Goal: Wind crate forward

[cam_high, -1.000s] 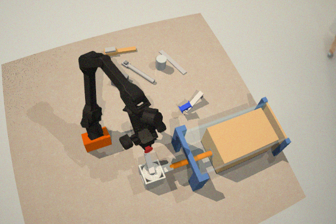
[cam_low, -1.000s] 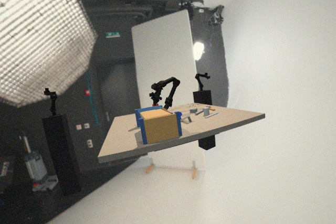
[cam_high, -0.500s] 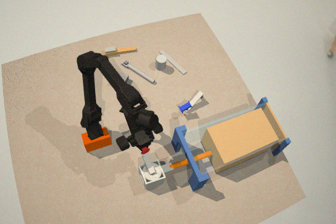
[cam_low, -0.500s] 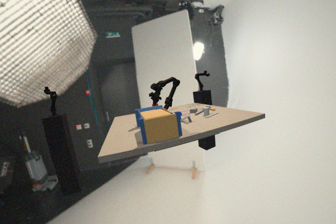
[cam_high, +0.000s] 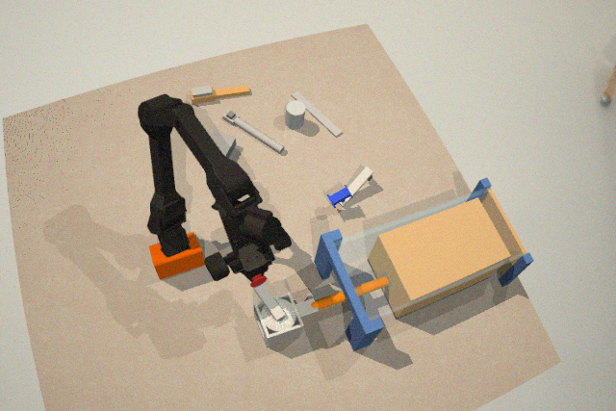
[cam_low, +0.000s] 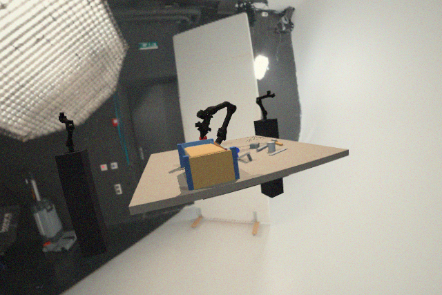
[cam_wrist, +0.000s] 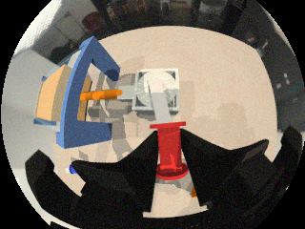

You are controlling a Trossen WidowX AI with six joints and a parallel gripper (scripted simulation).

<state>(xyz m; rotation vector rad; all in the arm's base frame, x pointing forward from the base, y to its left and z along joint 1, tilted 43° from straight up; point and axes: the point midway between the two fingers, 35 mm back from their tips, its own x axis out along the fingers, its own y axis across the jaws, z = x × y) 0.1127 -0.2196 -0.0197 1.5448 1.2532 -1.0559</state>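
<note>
Now: the red-knobbed winch handle 40 mm below my gripper tip, 20 mm to the right of it and 10 mm ahead of it. The rest, counted from my gripper tip: hand winch 120 mm below, 90 mm to the right; then blue steel frame 170 mm ahead, 110 mm to the right, 40 mm below; then red knob 20 mm to the left, 20 mm below.
</note>
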